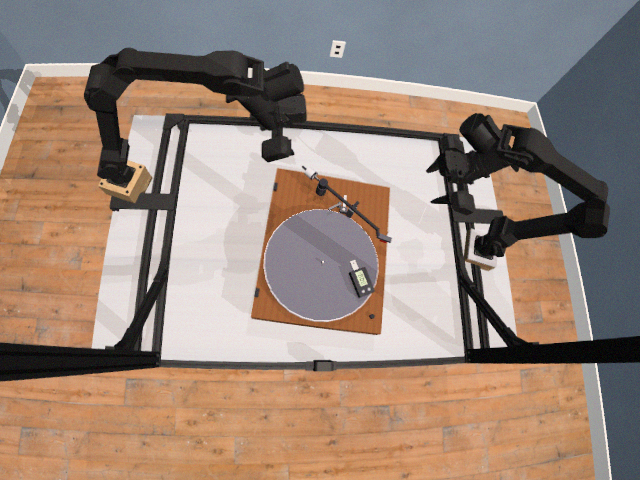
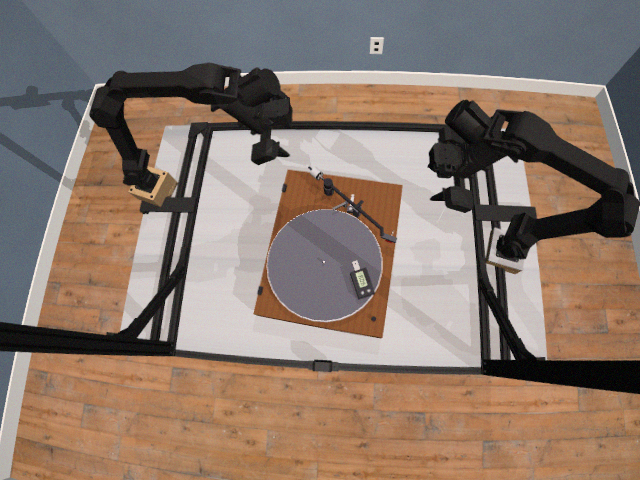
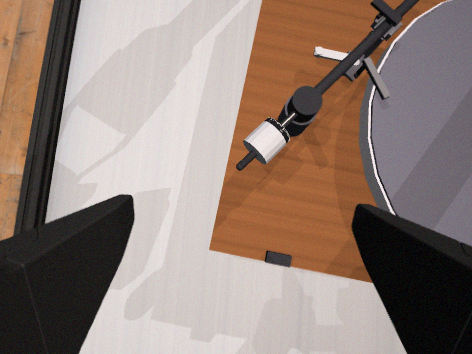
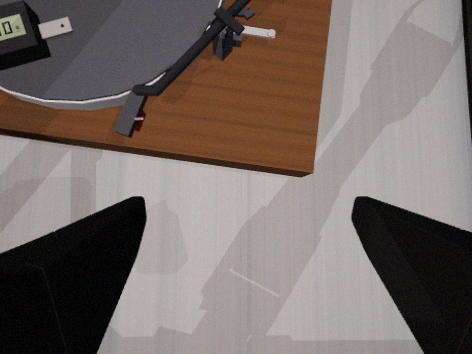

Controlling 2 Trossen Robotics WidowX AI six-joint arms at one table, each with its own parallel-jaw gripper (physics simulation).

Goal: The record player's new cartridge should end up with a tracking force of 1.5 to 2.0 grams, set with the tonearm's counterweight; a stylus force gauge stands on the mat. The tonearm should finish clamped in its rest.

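Places are measured from the left arm's base along level axes (x back, y left, z down), in metres.
Pixels of known places: left gripper, fingertip midpoint: (image 1: 292, 140) (image 2: 289, 141) (image 3: 245, 211); right gripper, fingertip midpoint: (image 1: 429, 187) (image 2: 430, 183) (image 4: 250, 207); left arm's base, link origin: (image 1: 121, 175) (image 2: 147, 181); right arm's base, link origin: (image 1: 484, 247) (image 2: 508, 248).
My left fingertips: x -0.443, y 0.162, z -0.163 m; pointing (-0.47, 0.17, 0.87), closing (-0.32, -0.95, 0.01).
Observation:
Ahead of a thing's pixels: the offset from my left fingertips to its middle. "*": to the spot under its first point. Level surfaces: height alone.
The record player @[* dx -0.254, dy +0.011, dz +0.173 m] (image 1: 373, 198) (image 2: 385, 198) has its black tonearm @[dx -0.177, dy -0.057, dz +0.129 m] (image 1: 356, 212) (image 3: 340, 70) (image 4: 185, 64) over the rest, where a dark clip @[dx -0.199, dy -0.063, dz +0.116 m] (image 4: 229, 21) crosses the tube. The silver counterweight @[dx -0.062, dy -0.003, dz +0.124 m] (image 1: 310, 174) (image 2: 315, 173) (image 3: 267, 141) is on the rear stub. The headshell @[dx -0.301, dy -0.115, dz +0.130 m] (image 4: 129, 117) carries a red cartridge @[dx -0.301, dy -0.115, dz +0.139 m] (image 4: 140, 121) beyond the platter's edge. The black force gauge @[dx -0.264, dy -0.237, dz +0.137 m] (image 1: 361, 281) (image 2: 361, 282) stands on the grey mat @[dz +0.148 m] (image 1: 305, 289); its digits are too small to read fully. My left gripper (image 3: 245, 211) is open and empty near the counterweight. My right gripper (image 4: 250, 207) is open and empty beyond the headshell corner.
The white table top @[dz +0.238 m] (image 1: 217, 258) lies inside a black frame (image 1: 310, 364). A silver cueing lever @[dx -0.175, dy -0.034, dz +0.159 m] (image 3: 330, 54) (image 4: 257, 32) sticks out beside the rest. A small dark knob @[dx -0.328, dy -0.318, dz +0.169 m] (image 1: 371, 316) is at the player's near right corner. The arms reach in from both sides.

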